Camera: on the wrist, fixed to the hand. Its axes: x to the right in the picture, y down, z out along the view.
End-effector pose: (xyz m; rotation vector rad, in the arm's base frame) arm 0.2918 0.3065 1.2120 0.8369 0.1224 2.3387
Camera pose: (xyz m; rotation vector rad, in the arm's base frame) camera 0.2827 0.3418 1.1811 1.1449 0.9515 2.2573
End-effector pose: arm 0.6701 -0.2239 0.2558 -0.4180 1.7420 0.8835
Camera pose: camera 0.6649 -0.2687 0.2400 0.0019 1.8835 0.2273
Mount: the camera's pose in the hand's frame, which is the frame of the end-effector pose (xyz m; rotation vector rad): 0.0100 -0.0318 -0.0342 0.6761 -0.0164 -0.0438
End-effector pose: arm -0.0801 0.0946 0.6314 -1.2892 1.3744 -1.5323
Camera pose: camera -0.1118 0.1009 0.6665 -0.8995 0.7072 -1.7936
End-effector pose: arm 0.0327 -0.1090 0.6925 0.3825 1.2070 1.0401
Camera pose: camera 0.0164 -0.1262 0.6511 0.8790 1.5280 0.5627
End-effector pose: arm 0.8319 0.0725 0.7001 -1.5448 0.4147 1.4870
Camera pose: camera 0.8791 0.0657 0.6976 -0.9924 0.7751 1.1536
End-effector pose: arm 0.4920 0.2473 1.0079 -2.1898 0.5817 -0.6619
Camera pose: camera 0.4846 0.2424 1.0548 -1.5735 0.2451 -0.7331
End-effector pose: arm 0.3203 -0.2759 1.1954 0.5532 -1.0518 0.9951
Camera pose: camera 0.3652 -0.2601 1.1921 1.1287 -0.6946 1.3087
